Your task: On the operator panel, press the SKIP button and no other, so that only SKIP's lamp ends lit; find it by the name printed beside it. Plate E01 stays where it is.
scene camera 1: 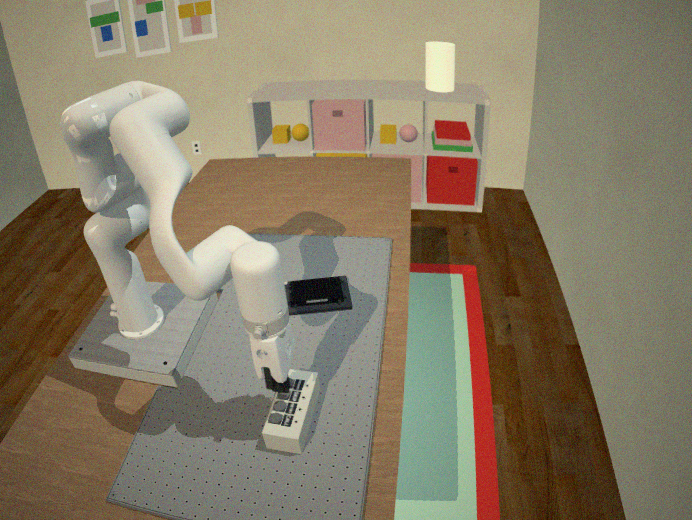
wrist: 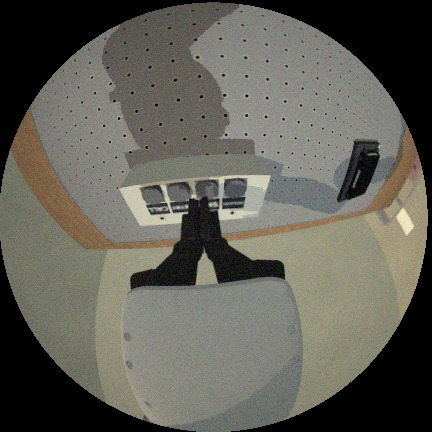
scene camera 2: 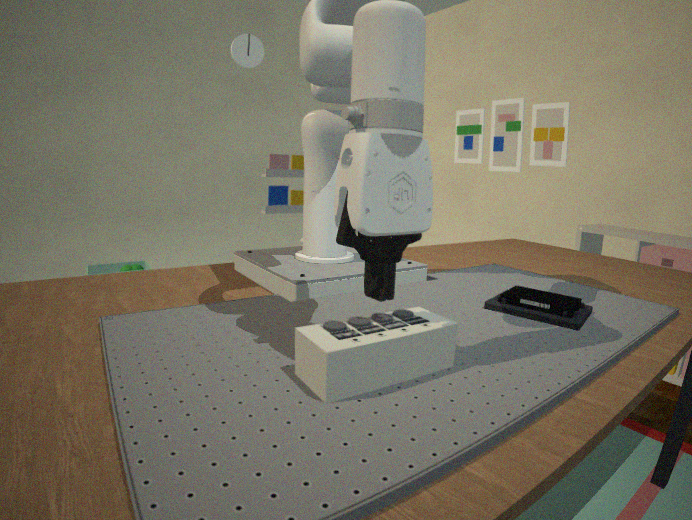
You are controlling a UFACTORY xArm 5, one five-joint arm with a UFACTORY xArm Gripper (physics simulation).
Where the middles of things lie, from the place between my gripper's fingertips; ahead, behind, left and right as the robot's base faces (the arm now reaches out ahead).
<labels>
The operator panel [scene camera 2: 335,366] lies 50 mm below my hand, 20 mm ahead of it and 10 mm to the right of it. The rest, counted from my hand: black plate [scene camera 2: 552,303] 370 mm to the left, 60 mm below, 20 mm behind.
</labels>
